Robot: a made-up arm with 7 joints.
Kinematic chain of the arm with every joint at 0, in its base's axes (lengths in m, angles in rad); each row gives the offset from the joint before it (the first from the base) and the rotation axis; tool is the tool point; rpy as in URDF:
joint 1: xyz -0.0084 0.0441 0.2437 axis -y
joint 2: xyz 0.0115 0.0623 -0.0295 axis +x
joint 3: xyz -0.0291 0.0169 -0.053 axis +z
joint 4: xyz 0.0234 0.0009 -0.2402 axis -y
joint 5: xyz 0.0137 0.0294 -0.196 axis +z
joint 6: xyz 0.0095 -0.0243 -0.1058 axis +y
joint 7: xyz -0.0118 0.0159 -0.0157 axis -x
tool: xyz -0.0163 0.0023 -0.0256 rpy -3.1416 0 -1.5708
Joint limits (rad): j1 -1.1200..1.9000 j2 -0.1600..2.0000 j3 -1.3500..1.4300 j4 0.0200..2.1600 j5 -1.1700..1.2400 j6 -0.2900..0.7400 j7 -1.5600..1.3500
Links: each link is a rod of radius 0.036 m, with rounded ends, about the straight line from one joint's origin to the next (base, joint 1, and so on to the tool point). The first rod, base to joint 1, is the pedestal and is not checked.
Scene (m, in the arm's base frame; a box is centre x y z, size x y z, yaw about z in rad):
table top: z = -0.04
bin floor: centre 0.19 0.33 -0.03 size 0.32 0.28 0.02 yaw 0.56
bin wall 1: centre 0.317 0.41 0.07 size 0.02 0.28 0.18 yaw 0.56
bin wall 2: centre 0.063 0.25 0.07 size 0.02 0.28 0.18 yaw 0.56
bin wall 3: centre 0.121 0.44 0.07 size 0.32 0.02 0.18 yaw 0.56
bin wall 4: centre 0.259 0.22 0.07 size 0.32 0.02 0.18 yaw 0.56
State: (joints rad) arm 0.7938 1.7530 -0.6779 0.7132 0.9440 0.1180 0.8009
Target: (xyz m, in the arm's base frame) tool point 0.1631 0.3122 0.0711
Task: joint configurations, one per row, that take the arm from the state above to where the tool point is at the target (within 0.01 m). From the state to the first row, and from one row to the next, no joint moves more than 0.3 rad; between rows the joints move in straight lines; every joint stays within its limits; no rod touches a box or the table.
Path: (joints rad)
1: 0.8001 1.7809 -0.6049 0.9469 0.9878 0.0414 0.7636
2: 0.8063 1.8087 -0.5319 1.1807 1.0317 -0.0353 0.7262
3: 0.8126 1.8366 -0.4588 1.4144 1.0755 -0.1119 0.6889
4: 0.8188 1.8644 -0.3858 1.6481 1.1194 -0.1885 0.6515
5: 0.6645 1.8986 -0.6380 1.7875 1.1013 -0.0385 0.7526
6: 0.5101 1.9327 -0.8903 1.9269 1.0831 0.1115 0.8537
7: 0.3558 1.9668 -1.1425 2.0663 1.0650 0.2615 0.9548

